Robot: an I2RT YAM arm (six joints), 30 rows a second.
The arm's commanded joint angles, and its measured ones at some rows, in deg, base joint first. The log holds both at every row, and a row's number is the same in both.
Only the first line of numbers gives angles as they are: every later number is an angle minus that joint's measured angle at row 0.
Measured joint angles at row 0:
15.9, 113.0, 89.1, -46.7, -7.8, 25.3
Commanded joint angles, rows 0 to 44:
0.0, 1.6, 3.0, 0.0, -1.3, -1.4
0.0, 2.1, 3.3, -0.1, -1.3, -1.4
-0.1, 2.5, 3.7, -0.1, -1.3, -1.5
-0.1, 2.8, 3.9, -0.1, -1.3, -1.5
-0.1, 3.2, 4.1, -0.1, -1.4, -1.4
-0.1, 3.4, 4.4, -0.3, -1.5, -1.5
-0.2, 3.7, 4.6, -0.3, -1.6, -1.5
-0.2, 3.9, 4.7, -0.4, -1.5, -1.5
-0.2, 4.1, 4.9, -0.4, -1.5, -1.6
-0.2, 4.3, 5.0, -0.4, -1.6, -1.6
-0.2, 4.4, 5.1, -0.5, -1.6, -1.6
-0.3, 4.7, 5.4, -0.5, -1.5, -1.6
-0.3, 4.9, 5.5, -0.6, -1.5, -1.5
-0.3, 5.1, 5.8, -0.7, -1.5, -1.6
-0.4, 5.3, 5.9, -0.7, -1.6, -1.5
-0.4, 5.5, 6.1, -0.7, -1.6, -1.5
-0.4, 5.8, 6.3, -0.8, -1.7, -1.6
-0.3, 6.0, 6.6, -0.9, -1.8, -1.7
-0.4, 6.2, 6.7, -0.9, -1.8, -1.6
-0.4, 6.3, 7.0, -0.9, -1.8, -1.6
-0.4, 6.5, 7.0, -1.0, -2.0, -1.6
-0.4, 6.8, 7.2, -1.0, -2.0, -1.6
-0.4, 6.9, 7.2, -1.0, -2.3, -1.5
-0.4, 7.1, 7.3, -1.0, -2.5, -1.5
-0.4, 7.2, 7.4, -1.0, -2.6, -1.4
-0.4, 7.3, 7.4, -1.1, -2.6, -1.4
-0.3, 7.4, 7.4, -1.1, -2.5, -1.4
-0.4, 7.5, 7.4, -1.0, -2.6, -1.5
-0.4, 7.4, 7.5, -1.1, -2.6, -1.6
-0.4, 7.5, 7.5, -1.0, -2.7, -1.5
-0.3, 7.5, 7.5, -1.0, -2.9, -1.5
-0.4, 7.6, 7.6, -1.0, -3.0, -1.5
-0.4, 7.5, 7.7, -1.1, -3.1, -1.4
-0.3, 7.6, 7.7, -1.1, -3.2, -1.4
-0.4, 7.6, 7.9, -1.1, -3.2, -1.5
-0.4, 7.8, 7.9, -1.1, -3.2, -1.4
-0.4, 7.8, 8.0, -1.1, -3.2, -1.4
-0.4, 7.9, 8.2, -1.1, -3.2, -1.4
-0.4, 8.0, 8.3, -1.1, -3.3, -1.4
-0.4, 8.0, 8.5, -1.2, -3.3, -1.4
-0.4, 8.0, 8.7, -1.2, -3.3, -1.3
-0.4, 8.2, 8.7, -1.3, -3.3, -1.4
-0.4, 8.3, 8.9, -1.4, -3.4, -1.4
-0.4, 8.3, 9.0, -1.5, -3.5, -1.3
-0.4, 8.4, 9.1, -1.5, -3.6, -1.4
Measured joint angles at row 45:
-0.2, 7.5, 7.6, -1.1, -2.7, -1.0
